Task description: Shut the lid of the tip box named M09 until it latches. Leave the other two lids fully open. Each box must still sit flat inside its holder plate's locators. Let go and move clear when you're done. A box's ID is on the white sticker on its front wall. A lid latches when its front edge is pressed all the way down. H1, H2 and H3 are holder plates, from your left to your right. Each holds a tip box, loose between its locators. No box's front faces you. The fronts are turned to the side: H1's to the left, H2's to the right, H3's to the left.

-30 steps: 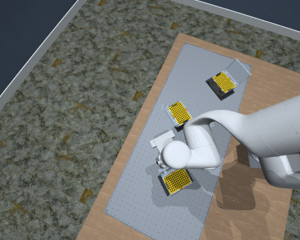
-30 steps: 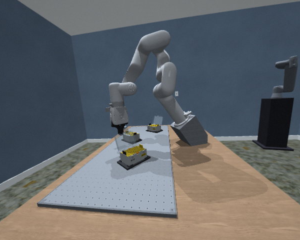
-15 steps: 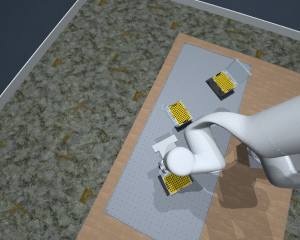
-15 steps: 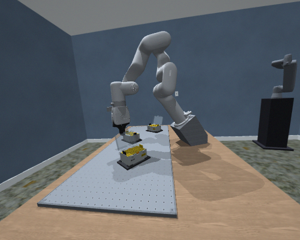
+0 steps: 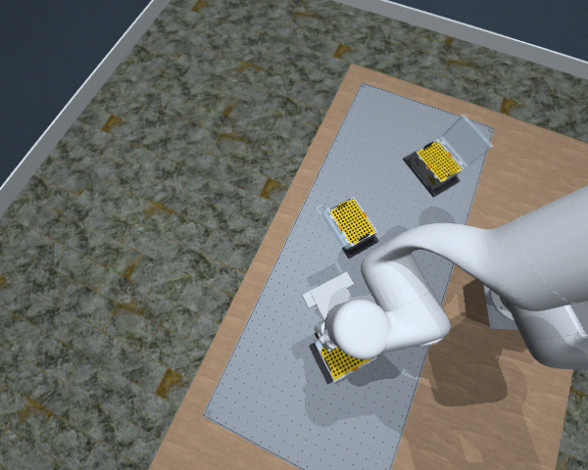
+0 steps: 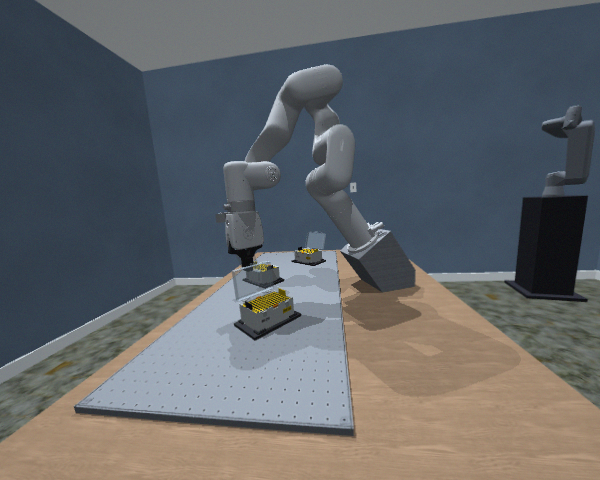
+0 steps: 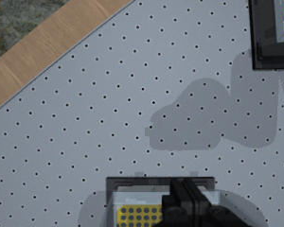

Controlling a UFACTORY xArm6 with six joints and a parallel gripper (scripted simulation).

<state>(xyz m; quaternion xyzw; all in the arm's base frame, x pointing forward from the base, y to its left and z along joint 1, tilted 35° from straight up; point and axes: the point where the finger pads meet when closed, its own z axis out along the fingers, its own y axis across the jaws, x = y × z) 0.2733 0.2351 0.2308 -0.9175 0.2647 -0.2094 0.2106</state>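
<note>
Now: the clear lid 4 cm below my hand, 3 cm behind it and 1 cm to the left of it. Round my hand: tip box (8 cm below, 7 cm behind, 4 cm to the left).
</note>
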